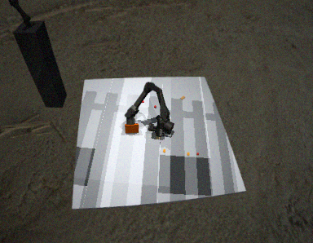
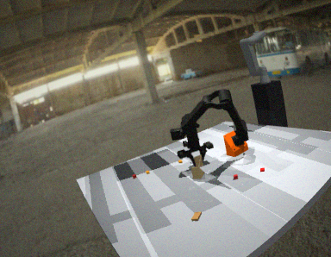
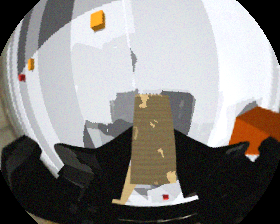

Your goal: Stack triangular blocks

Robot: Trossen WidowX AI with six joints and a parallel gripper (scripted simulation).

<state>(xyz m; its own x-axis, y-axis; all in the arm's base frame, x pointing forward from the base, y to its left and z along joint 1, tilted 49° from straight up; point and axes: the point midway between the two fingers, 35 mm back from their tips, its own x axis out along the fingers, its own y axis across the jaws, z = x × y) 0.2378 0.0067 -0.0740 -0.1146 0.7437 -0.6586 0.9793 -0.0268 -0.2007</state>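
The tan triangular block lies 10 mm above my gripper tip.
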